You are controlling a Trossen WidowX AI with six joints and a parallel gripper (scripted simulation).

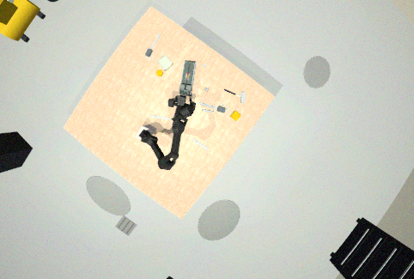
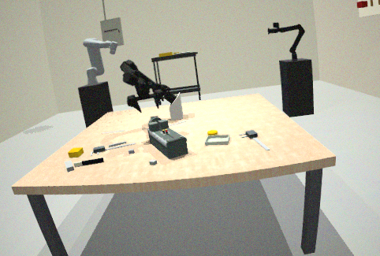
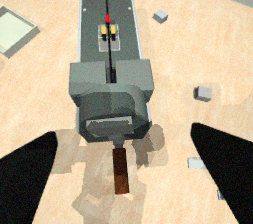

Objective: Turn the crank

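My gripper tip is 10 mm past the crank and 80 mm above it. From my gripper tip the other things lie so: red pointer (150 mm ahead, 100 mm to the left, 70 mm below); then brown crank handle (20 mm behind, 10 mm to the right, 100 mm below); then yellow disc (20 mm ahead, 300 mm to the left, 150 mm below).
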